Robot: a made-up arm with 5 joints. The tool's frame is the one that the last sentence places.
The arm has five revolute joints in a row. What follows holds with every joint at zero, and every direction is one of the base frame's. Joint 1 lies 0.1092 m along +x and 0.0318 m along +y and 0.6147 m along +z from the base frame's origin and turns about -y. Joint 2 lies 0.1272 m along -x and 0.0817 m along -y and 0.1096 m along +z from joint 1 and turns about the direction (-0.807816, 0.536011, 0.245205). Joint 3 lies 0.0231 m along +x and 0.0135 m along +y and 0.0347 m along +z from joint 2 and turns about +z. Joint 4 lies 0.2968 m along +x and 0.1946 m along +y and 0.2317 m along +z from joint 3 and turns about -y. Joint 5 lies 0.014 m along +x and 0.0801 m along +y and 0.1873 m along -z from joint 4 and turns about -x. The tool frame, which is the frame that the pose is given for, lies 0.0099 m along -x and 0.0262 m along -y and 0.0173 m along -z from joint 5; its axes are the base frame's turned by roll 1.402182, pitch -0.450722 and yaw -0.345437 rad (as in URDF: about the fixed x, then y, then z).
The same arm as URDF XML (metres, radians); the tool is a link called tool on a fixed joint. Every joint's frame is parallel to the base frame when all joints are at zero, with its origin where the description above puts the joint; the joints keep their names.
<robot name="arm">
<link name="base_link"/>
<link name="link1"/>
<link name="link2"/>
<link name="link3"/>
<link name="link4"/>
<link name="link5"/>
<link name="tool"/>
<joint name="joint 1" type="continuous"><parent link="base_link"/><child link="link1"/><origin xyz="0.1092 0.0318 0.6147" rpy="0 0 0"/><axis xyz="0 -1 0"/></joint>
<joint name="joint 2" type="continuous"><parent link="link1"/><child link="link2"/><origin xyz="-0.1272 -0.0817 0.1096" rpy="0 0 0"/><axis xyz="-0.807816 0.536011 0.245205"/></joint>
<joint name="joint 3" type="continuous"><parent link="link2"/><child link="link3"/><origin xyz="0.0231 0.0135 0.0347" rpy="0 0 0"/><axis xyz="0 0 1"/></joint>
<joint name="joint 4" type="continuous"><parent link="link3"/><child link="link4"/><origin xyz="0.2968 0.1946 0.2317" rpy="0 0 0"/><axis xyz="0 -1 0"/></joint>
<joint name="joint 5" type="continuous"><parent link="link4"/><child link="link5"/><origin xyz="0.014 0.0801 -0.1873" rpy="0 0 0"/><axis xyz="-1 0 0"/></joint>
<joint name="tool_joint" type="fixed"><parent link="link5"/><child link="tool"/><origin xyz="-0.0099 -0.0262 -0.0173" rpy="1.4022 -0.4507 -0.3454"/></joint>
</robot>

